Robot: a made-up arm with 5 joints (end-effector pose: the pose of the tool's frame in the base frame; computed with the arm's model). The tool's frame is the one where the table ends.
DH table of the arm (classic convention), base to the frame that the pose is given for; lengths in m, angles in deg. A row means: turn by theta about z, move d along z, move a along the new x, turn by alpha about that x. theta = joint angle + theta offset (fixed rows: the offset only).
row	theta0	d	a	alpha
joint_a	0	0.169	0	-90.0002
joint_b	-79.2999	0	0.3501	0
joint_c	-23.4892	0	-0.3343	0
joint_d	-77.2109	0	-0.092	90.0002
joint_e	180	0.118	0	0
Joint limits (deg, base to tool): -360..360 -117.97..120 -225..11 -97..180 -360..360
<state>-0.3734 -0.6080 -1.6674 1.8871 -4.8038</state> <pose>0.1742 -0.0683 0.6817 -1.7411 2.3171 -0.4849</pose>
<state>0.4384 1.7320 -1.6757 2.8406 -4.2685</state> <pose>0.2416 0.1133 -0.1878 0.1760 -0.1770 -0.6850</pose>
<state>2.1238 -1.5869 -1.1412 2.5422 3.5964</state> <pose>0.0891 -0.1443 0.4578 -2.2804 2.0668 0.2756</pose>
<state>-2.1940 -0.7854 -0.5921 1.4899 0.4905</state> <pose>-0.1255 -0.1746 0.3406 -0.6921 2.9755 0.1132</pose>
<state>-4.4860 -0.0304 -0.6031 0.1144 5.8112</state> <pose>-0.1000 0.4342 0.2391 -1.1681 -2.5057 -0.5788</pose>
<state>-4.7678 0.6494 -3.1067 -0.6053 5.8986</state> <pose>0.0181 0.3256 0.8280 -0.0547 -0.0765 -2.0096</pose>
